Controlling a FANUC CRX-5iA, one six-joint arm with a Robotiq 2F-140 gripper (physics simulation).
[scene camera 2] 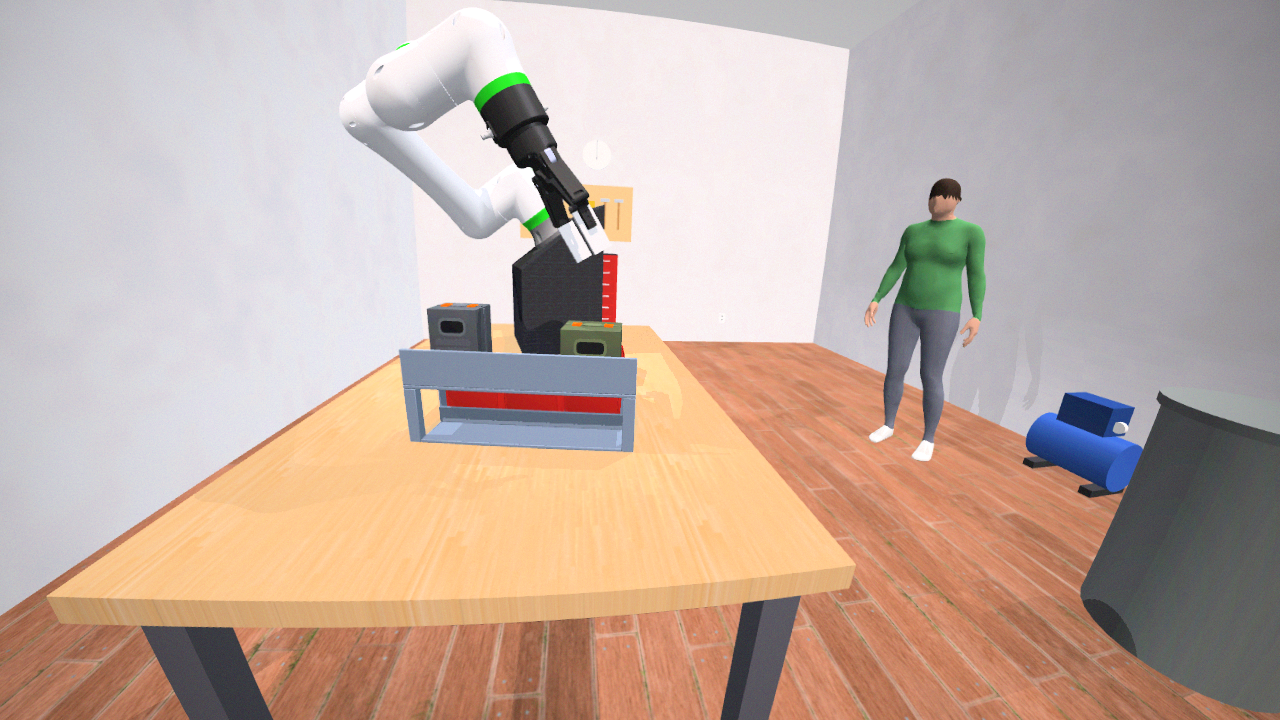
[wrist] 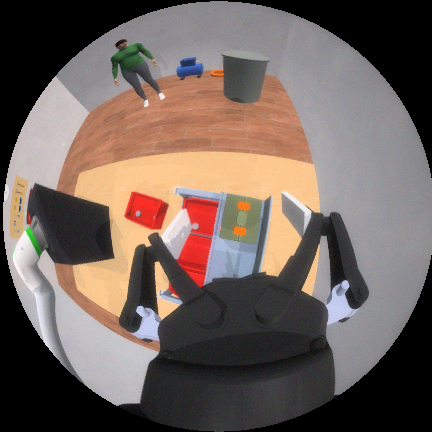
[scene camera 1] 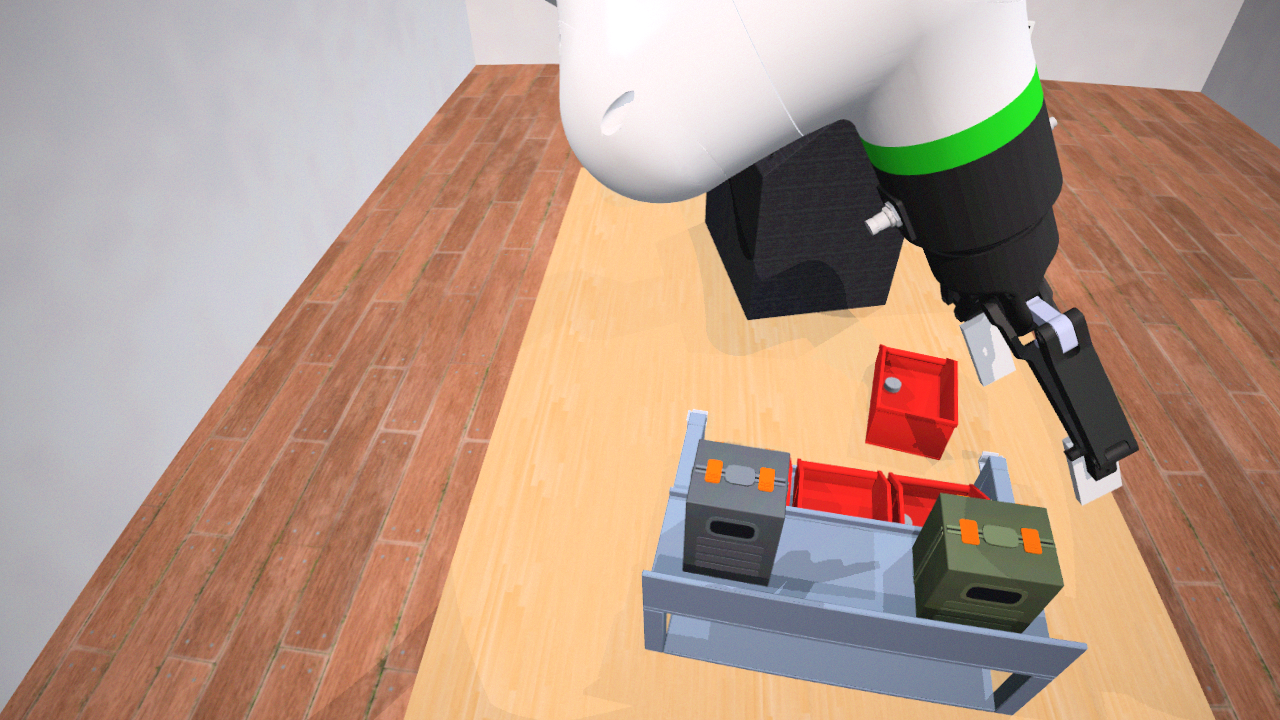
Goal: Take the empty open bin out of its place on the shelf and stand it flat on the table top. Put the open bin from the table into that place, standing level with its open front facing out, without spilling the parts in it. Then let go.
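Places are measured from the arm's base along level axes (x left, y back, z up), in centimetres.
Where they show: gripper, fingertip midpoint: [scene camera 2: 592, 255] [wrist: 234, 209] [scene camera 1: 1043, 428]; arm's base at its link origin: [scene camera 2: 555, 235] [wrist: 40, 231].
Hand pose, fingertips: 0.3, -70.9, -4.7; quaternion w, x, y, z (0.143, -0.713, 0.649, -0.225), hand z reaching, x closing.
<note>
Each offset is from my fingertips to the top centre of the thing, as dx, dy, dz. "*": to the spot under its first point. Level surfaces: height alone.
A red open bin {* +4.8, +22.8, -27.1} [scene camera 1: 911, 431] [wrist: 150, 206] with a grey part inside stands on the table {dz -31.4} [scene camera 1: 617, 358] behind the blue-grey shelf [scene camera 1: 850, 613] [scene camera 2: 519, 371] [wrist: 200, 194]. In the shelf, one red bin {* +5.4, +14.4, -28.6} [scene camera 1: 935, 490] [wrist: 204, 212] holds a grey part. Beside it a middle red bin {* -6.1, +17.1, -30.4} [scene camera 1: 836, 488] [wrist: 196, 248] shows no parts. Another red bin [wrist: 189, 276] at the far end is partly hidden by a finger and the grey case, so its contents are unclear. My gripper [scene camera 1: 1041, 411] [scene camera 2: 585, 241] [wrist: 234, 209] is open and empty, tilted, above the shelf and table bin, touching neither.
A grey case {-22.3, +4.4, -9.0} [scene camera 1: 735, 514] [scene camera 2: 459, 328] and a green case {-0.2, -2.3, -11.5} [scene camera 1: 989, 559] [scene camera 2: 590, 340] [wrist: 241, 218] stand on top of the shelf. The black robot pedestal [scene camera 1: 819, 232] [scene camera 2: 556, 295] [wrist: 75, 225] is behind the table bin. A person [scene camera 2: 941, 268] and a grey barrel [scene camera 2: 1199, 546] stand off the table.
</note>
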